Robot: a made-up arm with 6 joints.
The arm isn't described. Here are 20 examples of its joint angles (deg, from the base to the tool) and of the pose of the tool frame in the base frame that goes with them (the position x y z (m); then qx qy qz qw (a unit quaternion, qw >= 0)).
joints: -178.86 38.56 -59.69 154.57 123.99 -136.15
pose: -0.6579 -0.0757 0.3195 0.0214 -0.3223 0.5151 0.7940
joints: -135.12 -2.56 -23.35 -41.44 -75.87 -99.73
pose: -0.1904 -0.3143 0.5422 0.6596 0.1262 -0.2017 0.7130
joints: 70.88 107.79 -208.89 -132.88 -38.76 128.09
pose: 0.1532 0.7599 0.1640 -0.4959 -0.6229 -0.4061 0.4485
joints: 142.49 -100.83 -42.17 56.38 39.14 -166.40
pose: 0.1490 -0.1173 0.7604 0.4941 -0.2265 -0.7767 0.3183
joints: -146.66 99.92 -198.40 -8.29 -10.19 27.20
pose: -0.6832 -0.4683 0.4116 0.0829 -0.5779 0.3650 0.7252
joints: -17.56 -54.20 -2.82 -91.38 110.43 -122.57
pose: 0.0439 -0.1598 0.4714 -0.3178 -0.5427 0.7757 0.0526
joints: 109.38 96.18 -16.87 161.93 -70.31 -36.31
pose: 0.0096 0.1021 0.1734 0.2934 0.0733 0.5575 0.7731
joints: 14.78 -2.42 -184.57 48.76 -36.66 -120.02
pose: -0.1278 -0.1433 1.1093 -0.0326 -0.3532 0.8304 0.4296
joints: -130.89 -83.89 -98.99 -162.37 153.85 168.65
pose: 0.3850 0.5054 0.7192 -0.6155 0.7616 0.1008 0.1761
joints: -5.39 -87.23 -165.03 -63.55 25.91 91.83
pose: -0.9209 0.1145 0.4707 0.5197 0.0121 -0.8057 0.2839
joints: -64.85 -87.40 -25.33 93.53 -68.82 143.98
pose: -0.1915 0.0796 0.5979 0.6521 -0.1772 -0.3545 0.6463
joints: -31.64 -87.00 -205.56 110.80 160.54 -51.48
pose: -0.4767 0.4290 0.1855 0.1299 0.5974 -0.0082 0.7913
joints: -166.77 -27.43 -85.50 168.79 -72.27 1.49
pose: -0.1836 -0.0158 0.7930 -0.9288 -0.0910 0.3554 0.0525
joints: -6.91 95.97 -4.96 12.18 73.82 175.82
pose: -0.0643 0.0259 0.1943 -0.1080 -0.1287 -0.0795 0.9826
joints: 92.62 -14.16 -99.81 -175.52 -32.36 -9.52
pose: -0.0277 0.3702 0.8539 -0.5813 0.4841 0.4611 0.4639
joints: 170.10 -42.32 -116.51 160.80 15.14 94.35
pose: 0.0752 0.0058 1.1469 0.0729 -0.0090 -0.8356 0.5444
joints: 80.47 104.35 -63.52 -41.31 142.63 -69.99
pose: 0.1184 0.1421 -0.1039 -0.2223 0.0294 -0.9064 0.3580
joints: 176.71 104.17 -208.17 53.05 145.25 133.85
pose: -0.7046 -0.0712 0.2020 0.6868 0.5422 0.1326 0.4656
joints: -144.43 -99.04 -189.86 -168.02 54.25 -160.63
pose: 0.6987 0.5101 0.0429 -0.0912 0.9807 0.1495 0.0865
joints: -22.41 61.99 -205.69 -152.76 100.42 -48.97
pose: 0.4452 -0.2477 0.8982 0.3315 -0.4518 -0.4100 0.7196
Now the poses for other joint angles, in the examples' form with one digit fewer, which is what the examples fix.
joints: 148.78 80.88 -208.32 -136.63 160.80 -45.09
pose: -0.427 0.357 0.603 0.705 0.442 0.363 0.420
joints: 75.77 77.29 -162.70 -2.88 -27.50 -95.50
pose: 0.207 0.843 0.503 0.020 0.552 0.819 0.155
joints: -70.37 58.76 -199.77 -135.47 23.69 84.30
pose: 0.251 -0.628 0.885 0.163 -0.165 0.432 0.871
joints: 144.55 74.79 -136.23 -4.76 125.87 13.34
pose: -0.580 0.428 0.111 0.352 0.769 -0.061 0.531
